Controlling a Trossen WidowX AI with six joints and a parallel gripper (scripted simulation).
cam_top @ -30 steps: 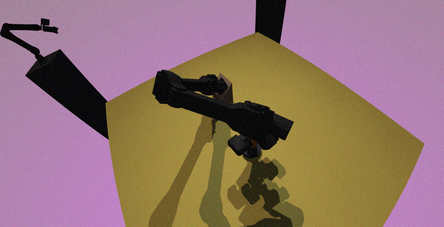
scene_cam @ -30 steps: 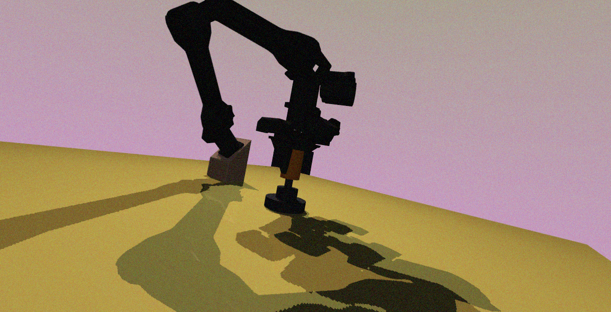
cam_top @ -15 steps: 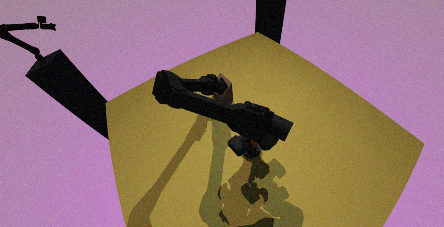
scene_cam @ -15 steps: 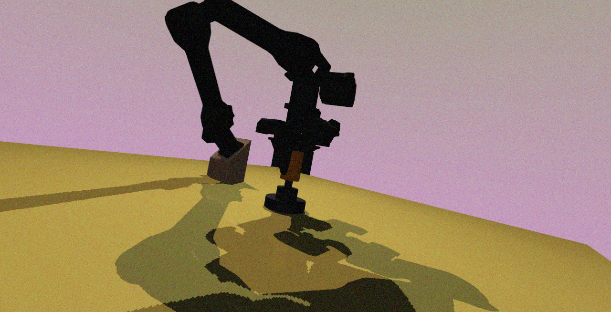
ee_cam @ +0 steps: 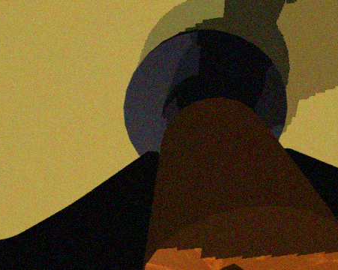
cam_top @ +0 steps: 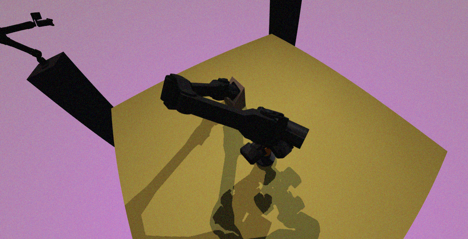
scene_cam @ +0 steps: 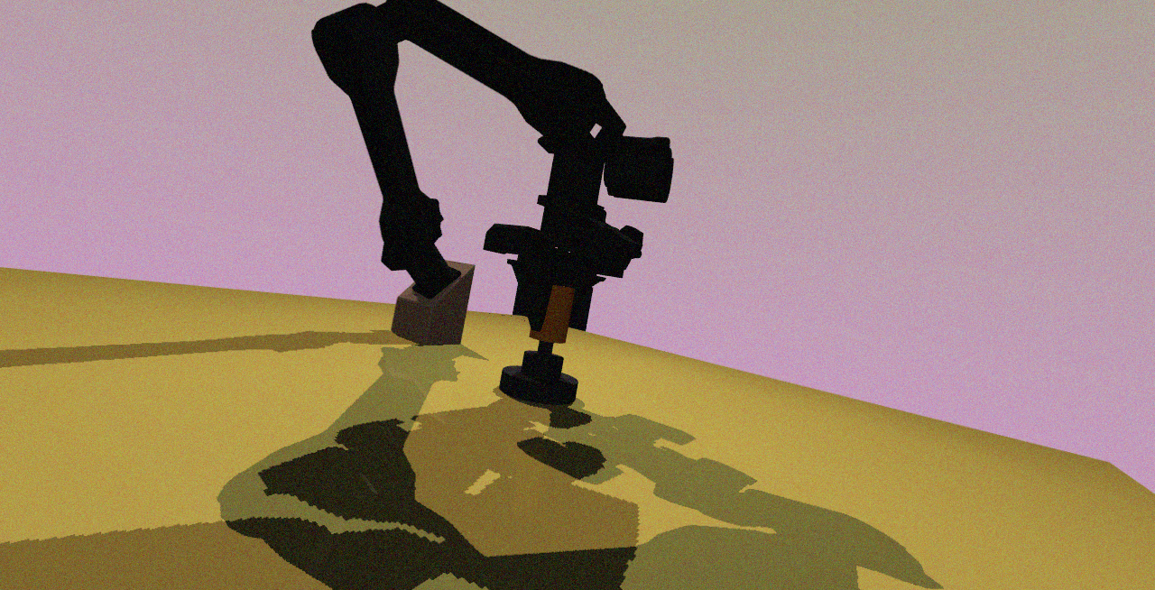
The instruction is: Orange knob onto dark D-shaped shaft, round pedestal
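My gripper tip is now 2 cm below the orange knob. Also, from my gripper tip: dark pedestal: 4 cm below.
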